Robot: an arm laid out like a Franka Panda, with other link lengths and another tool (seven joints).
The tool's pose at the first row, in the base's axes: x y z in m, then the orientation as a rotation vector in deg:
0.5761, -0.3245, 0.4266, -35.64, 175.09, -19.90
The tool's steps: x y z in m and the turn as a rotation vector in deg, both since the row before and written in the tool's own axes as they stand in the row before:
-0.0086, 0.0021, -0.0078, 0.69, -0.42, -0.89
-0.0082, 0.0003, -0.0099, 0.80, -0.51, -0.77
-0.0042, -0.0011, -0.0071, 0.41, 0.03, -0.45
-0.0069, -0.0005, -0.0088, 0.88, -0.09, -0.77
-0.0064, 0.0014, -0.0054, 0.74, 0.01, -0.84
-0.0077, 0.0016, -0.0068, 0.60, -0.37, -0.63
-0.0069, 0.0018, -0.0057, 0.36, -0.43, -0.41
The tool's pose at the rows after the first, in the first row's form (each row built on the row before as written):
0.5828, -0.3176, 0.4334, -36.98, 174.25, -20.77
0.5896, -0.3118, 0.4427, -38.11, 173.30, -21.76
0.5934, -0.3094, 0.4497, -38.78, 173.07, -22.40
0.5992, -0.3048, 0.4581, -39.90, 172.45, -23.69
0.6039, -0.2995, 0.4627, -41.14, 171.95, -24.82
0.6095, -0.2929, 0.4685, -42.06, 171.20, -25.54
0.6143, -0.2867, 0.4732, -42.66, 170.55, -25.87

